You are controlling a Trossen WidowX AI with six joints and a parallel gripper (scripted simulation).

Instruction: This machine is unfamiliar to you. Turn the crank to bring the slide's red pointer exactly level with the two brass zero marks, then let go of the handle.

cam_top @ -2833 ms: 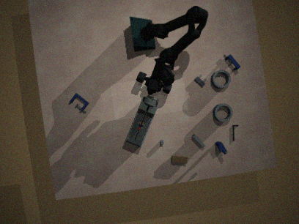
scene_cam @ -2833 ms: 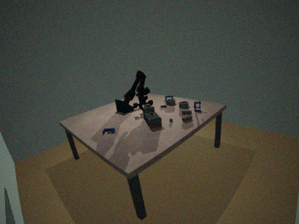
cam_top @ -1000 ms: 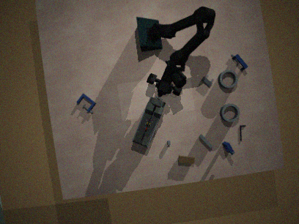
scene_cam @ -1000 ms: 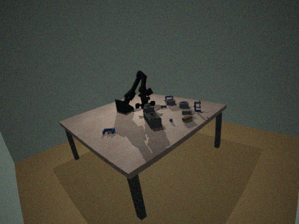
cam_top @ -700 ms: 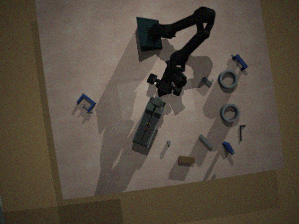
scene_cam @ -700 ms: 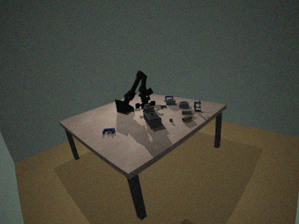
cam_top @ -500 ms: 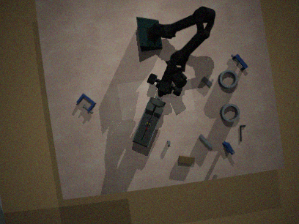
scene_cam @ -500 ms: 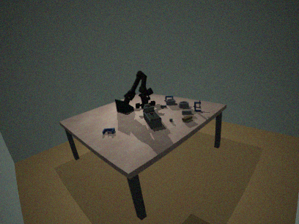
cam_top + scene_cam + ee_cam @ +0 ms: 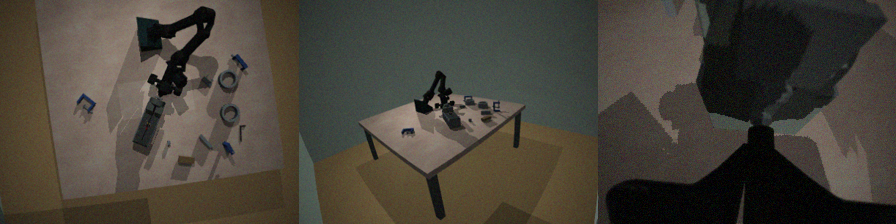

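The dark handle lies 20 mm behind my gripper tip, 10 mm to the left of it and 20 mm above it. Also, from my gripper tip: small grey cube (270 mm ahead, 20 mm to the left, 20 mm below); then red pointer (170 mm ahead, 100 mm to the right, 50 mm above); then grey bar (280 mm ahead, 220 mm to the left, 20 mm below).
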